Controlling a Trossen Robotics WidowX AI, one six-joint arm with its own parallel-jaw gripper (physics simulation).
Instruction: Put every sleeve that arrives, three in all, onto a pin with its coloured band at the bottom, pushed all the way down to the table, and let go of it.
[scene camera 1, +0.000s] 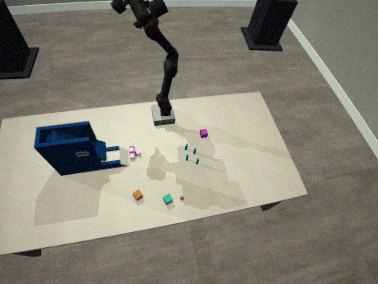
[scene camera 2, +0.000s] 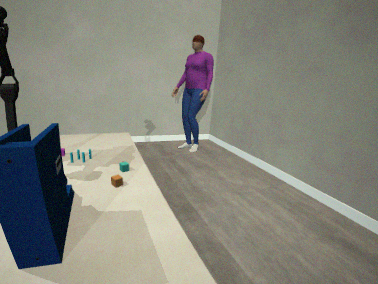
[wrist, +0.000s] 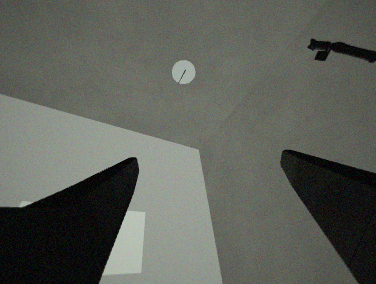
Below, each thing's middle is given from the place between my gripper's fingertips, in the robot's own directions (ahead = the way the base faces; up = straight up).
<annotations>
My gripper is now 620 mm above the blue dispenser (scene camera 2: 42, 211), 450 mm short of it and 250 mm to the left of it.
</annotations>
